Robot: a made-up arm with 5 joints.
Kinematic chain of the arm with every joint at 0, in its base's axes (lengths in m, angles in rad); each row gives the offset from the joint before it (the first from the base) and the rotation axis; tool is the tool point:
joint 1: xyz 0 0 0.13 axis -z
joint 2: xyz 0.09 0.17 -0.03 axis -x
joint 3: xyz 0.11 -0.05 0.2 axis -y
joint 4: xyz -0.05 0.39 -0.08 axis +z
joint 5: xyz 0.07 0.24 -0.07 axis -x
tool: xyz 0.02 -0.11 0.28
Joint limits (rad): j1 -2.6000..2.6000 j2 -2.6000..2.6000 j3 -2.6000..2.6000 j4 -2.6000..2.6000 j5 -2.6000..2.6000
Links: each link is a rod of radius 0.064 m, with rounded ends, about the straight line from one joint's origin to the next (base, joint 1, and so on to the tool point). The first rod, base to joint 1, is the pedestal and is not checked.
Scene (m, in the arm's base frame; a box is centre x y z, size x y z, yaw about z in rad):
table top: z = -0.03
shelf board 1: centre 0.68 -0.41 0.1 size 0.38 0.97 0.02 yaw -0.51
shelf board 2: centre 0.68 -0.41 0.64 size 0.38 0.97 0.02 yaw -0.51
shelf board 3: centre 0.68 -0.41 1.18 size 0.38 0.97 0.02 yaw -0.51
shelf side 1: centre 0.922 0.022 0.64 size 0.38 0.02 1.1 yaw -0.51
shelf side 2: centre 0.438 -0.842 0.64 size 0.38 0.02 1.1 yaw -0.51
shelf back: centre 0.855 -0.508 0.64 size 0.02 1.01 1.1 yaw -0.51
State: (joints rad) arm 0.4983 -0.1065 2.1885 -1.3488 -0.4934
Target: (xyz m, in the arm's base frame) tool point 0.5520 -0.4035 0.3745
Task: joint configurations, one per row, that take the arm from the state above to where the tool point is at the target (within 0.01 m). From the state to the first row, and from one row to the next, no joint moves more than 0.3 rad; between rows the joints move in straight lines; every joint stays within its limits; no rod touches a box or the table.
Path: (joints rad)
1: 0.6812 -0.0440 2.1859 -1.3681 -0.7462
2: 0.8640 0.0185 2.1833 -1.3874 -0.9990
3: 1.0469 0.0809 2.1807 -1.4068 -1.2519
4: 1.2298 0.1434 2.1781 -1.4261 -1.5047
5: 1.4126 0.2059 2.1755 -1.4454 -1.7575

